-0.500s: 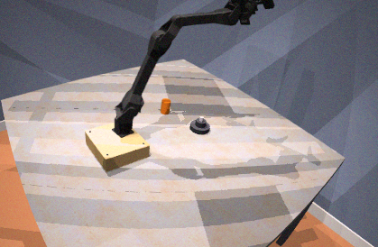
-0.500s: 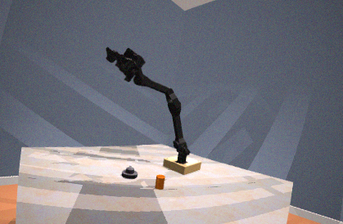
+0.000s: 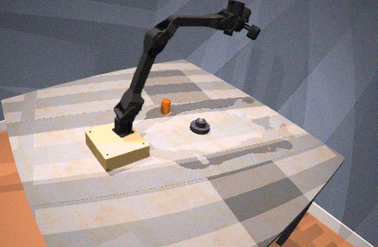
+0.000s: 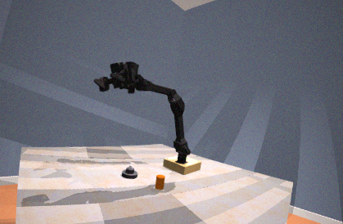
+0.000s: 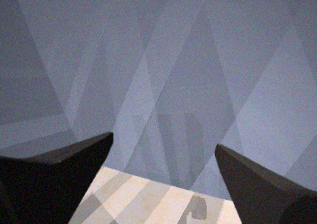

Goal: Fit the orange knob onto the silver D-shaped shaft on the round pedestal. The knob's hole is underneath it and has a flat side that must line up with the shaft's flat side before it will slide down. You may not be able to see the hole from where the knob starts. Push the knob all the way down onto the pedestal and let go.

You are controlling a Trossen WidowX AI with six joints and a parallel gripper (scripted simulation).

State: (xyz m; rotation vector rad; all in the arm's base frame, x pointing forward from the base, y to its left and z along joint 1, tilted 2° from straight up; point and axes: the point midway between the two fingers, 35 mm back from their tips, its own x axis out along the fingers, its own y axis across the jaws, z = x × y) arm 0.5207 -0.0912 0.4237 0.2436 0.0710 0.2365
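The orange knob lies 42 cm below my gripper tip, 26 cm behind it and 16 cm to the left of it. Round my gripper tip: round pedestal: 43 cm below, 24 cm behind, 3 cm to the right.
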